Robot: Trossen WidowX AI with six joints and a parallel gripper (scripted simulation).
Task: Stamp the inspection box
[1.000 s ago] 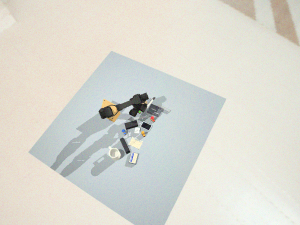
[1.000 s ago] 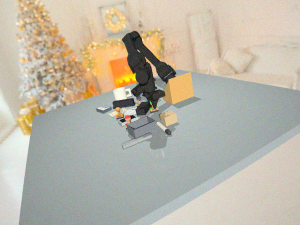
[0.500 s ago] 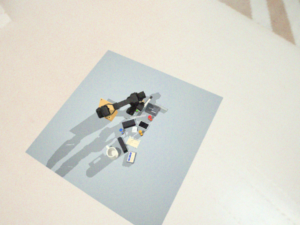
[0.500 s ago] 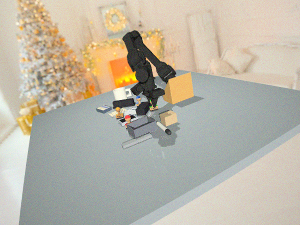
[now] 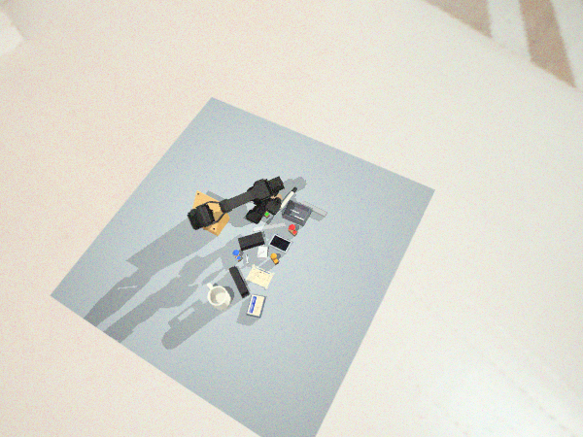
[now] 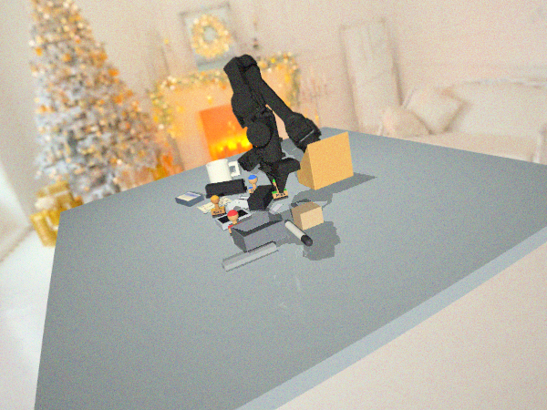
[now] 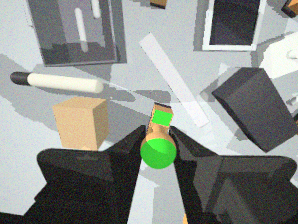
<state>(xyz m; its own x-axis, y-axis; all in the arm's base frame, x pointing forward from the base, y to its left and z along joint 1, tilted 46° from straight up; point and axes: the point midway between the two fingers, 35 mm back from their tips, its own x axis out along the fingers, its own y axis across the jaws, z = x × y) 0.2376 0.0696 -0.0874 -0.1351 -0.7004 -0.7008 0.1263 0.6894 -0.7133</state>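
Now: the black ink pad 11 cm ahead of my gripper tip, 10 cm to the right of it and 6 cm below it. Also, from my gripper tip: pale strip: 7 cm below, 3 cm to the right, 3 cm ahead; green-knobbed stamp: right at my gripper tip; cardboard box: 10 cm to the left, 5 cm below, 1 cm behind.
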